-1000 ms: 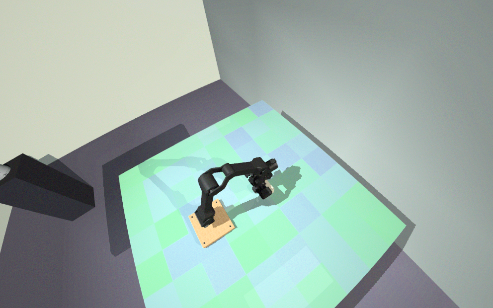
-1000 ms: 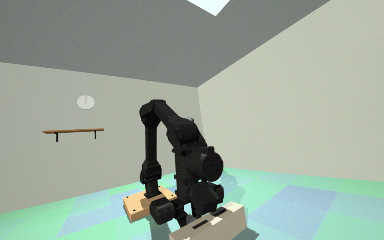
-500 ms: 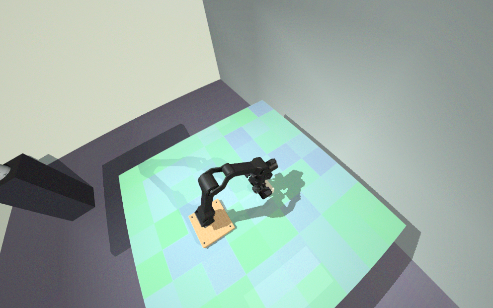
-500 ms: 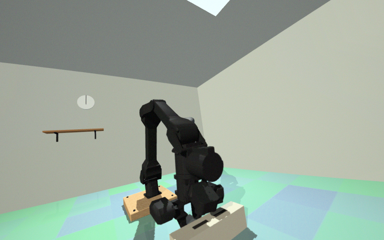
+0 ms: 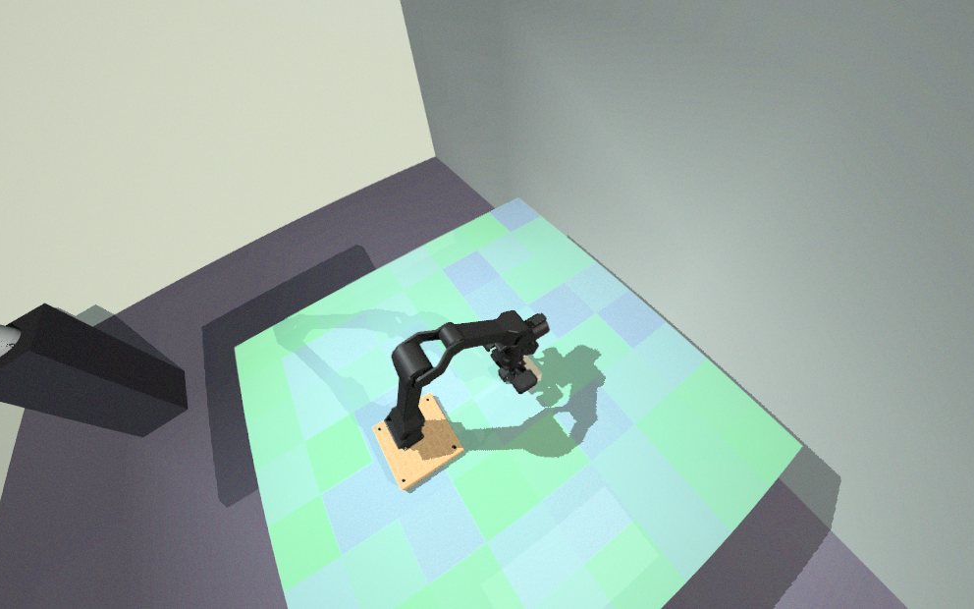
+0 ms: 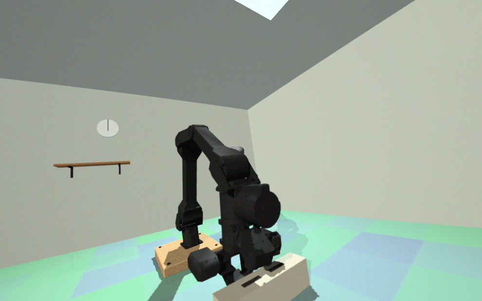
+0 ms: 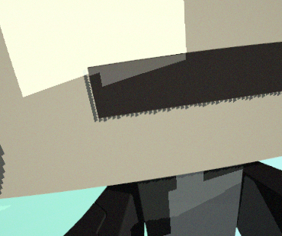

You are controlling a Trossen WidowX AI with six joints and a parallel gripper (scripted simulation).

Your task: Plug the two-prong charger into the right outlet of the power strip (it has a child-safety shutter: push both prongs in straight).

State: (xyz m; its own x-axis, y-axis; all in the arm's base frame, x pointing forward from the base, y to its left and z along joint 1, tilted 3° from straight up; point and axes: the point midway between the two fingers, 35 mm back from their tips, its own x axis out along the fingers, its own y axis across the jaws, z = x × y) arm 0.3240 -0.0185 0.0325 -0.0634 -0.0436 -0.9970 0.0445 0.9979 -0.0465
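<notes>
The grey charger lies 20 mm ahead of my gripper tip and 10 mm above it.
</notes>
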